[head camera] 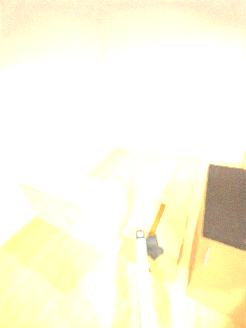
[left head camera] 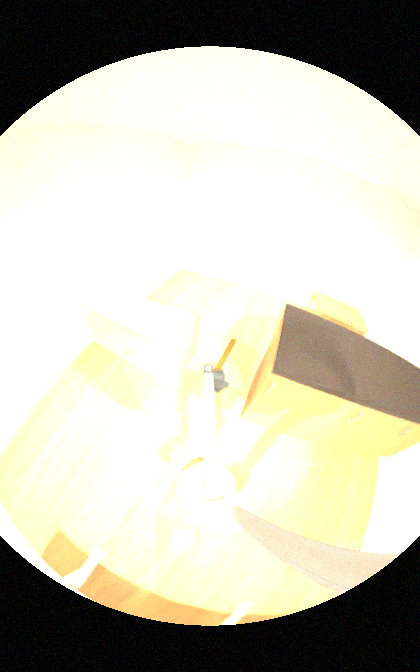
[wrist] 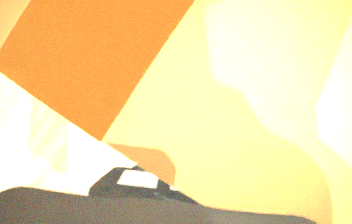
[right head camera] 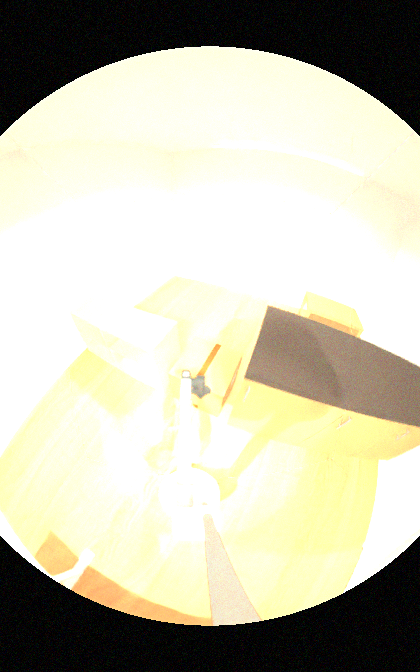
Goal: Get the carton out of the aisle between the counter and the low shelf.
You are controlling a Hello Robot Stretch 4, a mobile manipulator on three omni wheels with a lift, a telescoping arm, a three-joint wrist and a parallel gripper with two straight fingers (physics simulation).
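Frame: origin at the robot's base, x ahead, y left, z up, level; millimetres.
Where they show: gripper, fingertip midpoint: (head camera: pixel 153 258).
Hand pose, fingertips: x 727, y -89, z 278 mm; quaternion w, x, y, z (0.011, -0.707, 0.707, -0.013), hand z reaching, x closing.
After its pixels a point has its place.
The carton (head camera: pixel 170 231) {x 884, y -246, z 378 mm} (left head camera: pixel 241 364) (right head camera: pixel 220 381) is a pale box with an orange tape strip (head camera: pixel 156 219) {x 1006, y -153, z 378 mm} (wrist: pixel 86 63) {x 791, y -59, z 378 mm} across its top. It stands on the floor between the low white shelf (head camera: pixel 73 202) {x 1073, y 570, z 577 mm} (left head camera: pixel 135 325) (right head camera: pixel 125 325) on the left and the dark-topped counter (head camera: pixel 225 205) {x 674, y -448, z 882 mm} (left head camera: pixel 340 360) (right head camera: pixel 325 360) on the right. My gripper (head camera: pixel 154 249) (left head camera: pixel 220 382) (right head camera: pixel 201 386) (wrist: pixel 164 167) {x 727, y -89, z 278 mm} is shut and empty. It sits at the near edge of the carton's top, beside the tape. In the wrist view the carton's yellow surface (wrist: pixel 186 128) {x 773, y -94, z 378 mm} fills the frame and hides part of the fingers.
The views are strongly overexposed, so the far part of the room is washed out. Pale wooden floor (head camera: pixel 44 263) {x 872, y 974, z -28 mm} lies in front of the shelf. The counter's front (head camera: pixel 217 269) {x 507, y -384, z 599 mm} has a small handle and stands close to the carton's right side.
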